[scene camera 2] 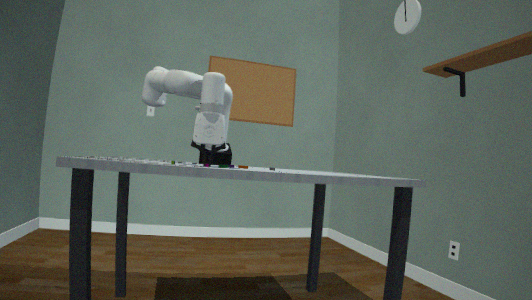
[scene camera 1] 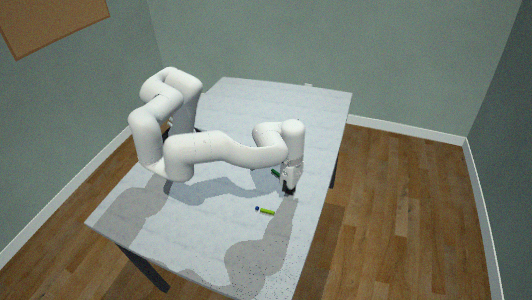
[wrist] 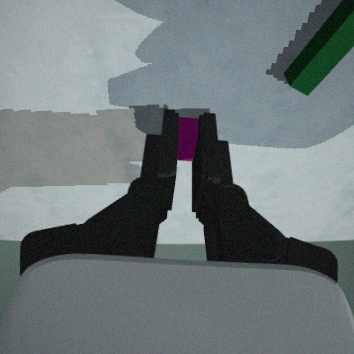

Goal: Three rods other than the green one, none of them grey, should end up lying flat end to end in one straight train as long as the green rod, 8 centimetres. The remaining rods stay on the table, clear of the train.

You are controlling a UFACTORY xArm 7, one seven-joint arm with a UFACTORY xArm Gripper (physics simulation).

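Places are measured from the arm's base along level axes (x back, y right, z up), in centimetres.
Pixels of known places: gripper, fingertip midpoint: (scene camera 2: 207, 166) (scene camera 1: 290, 192) (wrist: 185, 132).
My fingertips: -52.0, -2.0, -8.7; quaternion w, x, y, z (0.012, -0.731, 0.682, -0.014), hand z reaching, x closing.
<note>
For each thing: its top centre in the pictures, then the offset to it from my fingertips, as dx, dy, dz.
- short magenta rod, middle of its top: (wrist: 185, 146) (scene camera 2: 207, 163) -0.1, +0.0, +0.9
- dark green rod, middle of its top: (scene camera 2: 223, 164) (scene camera 1: 278, 174) +7.8, -5.0, +0.9
- lime rod, middle of its top: (scene camera 2: 173, 161) (scene camera 1: 267, 210) +2.3, +11.9, +0.9
- short blue rod, middle of its top: (scene camera 1: 257, 207) +6.1, +12.5, +0.9
- purple rod, middle of its top: (scene camera 2: 227, 164) +17.8, -5.8, +0.9
- orange rod, middle of its top: (scene camera 2: 243, 165) +17.5, -12.0, +0.9
- grey rod, middle of its top: (scene camera 2: 272, 167) +19.0, -23.4, +0.9
My gripper (scene camera 1: 288, 190) (scene camera 2: 208, 161) (wrist: 185, 132) is low at the table, its fingers closed on the sides of a short magenta rod (scene camera 2: 206, 165) (wrist: 188, 140). The magenta rod is hidden in scene camera 1. The dark green rod (scene camera 1: 275, 173) (scene camera 2: 224, 166) (wrist: 325, 62) lies near the gripper, partly hidden behind it in scene camera 1. A lime rod (scene camera 1: 267, 211) (scene camera 2: 173, 162) lies flat, with a short blue rod (scene camera 1: 257, 208) close to its left end. In scene camera 2, a purple rod (scene camera 2: 231, 166), an orange rod (scene camera 2: 243, 167) and a grey rod (scene camera 2: 272, 169) show at the tabletop.
The pale table (scene camera 1: 175, 240) (scene camera 2: 350, 179) bears the rods, and its right edge runs near the gripper in scene camera 1. The arm spans the table from the left and hides part of its top. Shadows of the arm fall around the rods.
</note>
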